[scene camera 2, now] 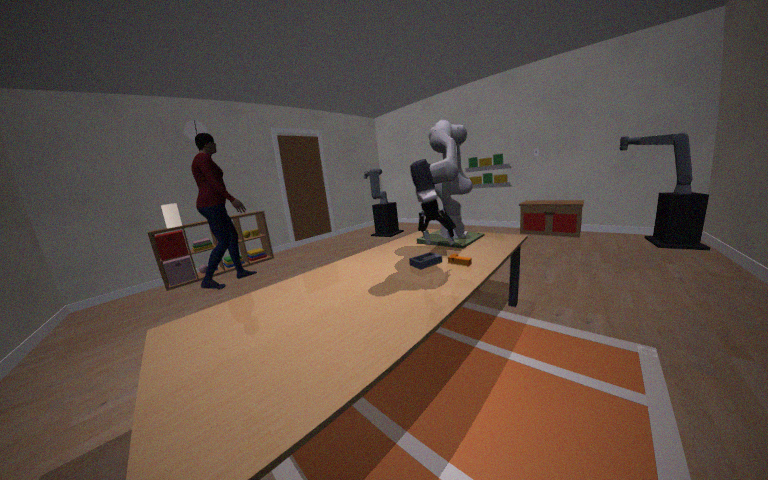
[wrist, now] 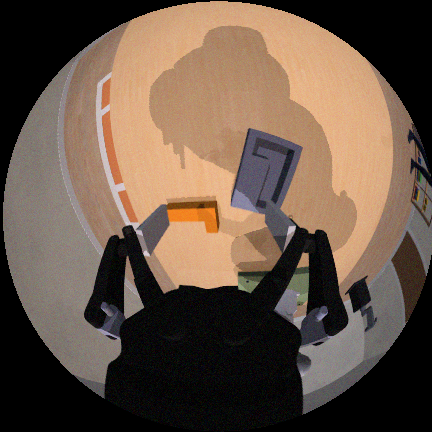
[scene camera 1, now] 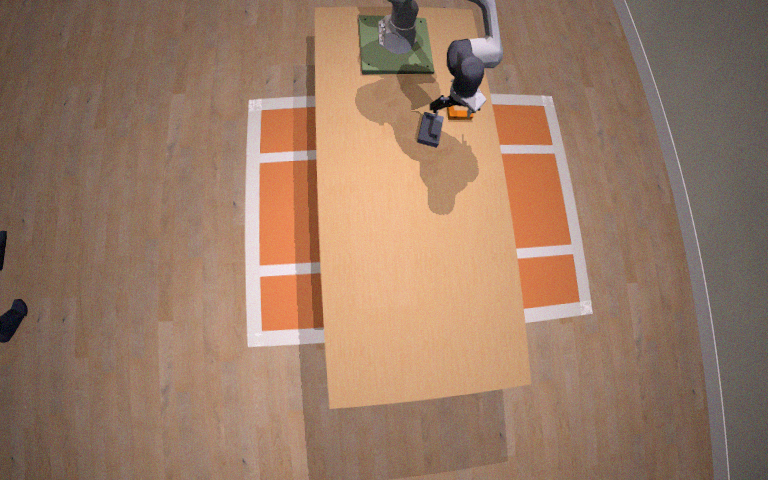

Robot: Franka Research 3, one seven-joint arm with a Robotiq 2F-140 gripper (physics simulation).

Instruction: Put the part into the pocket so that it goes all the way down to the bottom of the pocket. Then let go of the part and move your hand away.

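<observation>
The part is an orange L-shaped block (scene camera 1: 459, 115) (scene camera 2: 459, 260) (wrist: 187, 214). It lies flat on the table; in the wrist view its short leg points towards the gripper's body. The dark blue-grey pocket block (scene camera 1: 430, 129) (scene camera 2: 425, 260) (wrist: 248, 170) lies beside it, turned at an angle, its L-shaped pocket facing up and holding no part. My gripper (scene camera 1: 453, 113) (scene camera 2: 439, 240) (wrist: 215, 212) is wide open and empty, pointing down above the table. In the wrist view the part shows between the fingertips, nearer the left one, and the right fingertip overlaps the pocket block's near corner.
The table (scene camera 1: 419, 283) (scene camera 2: 317, 316) carries the green base plate (scene camera 1: 370, 63) (scene camera 2: 472, 236) (wrist: 250, 281) of the arm behind the objects. The part is near the table's right edge in scene camera 1. A person (scene camera 2: 212, 186) stands left of the table by a shelf.
</observation>
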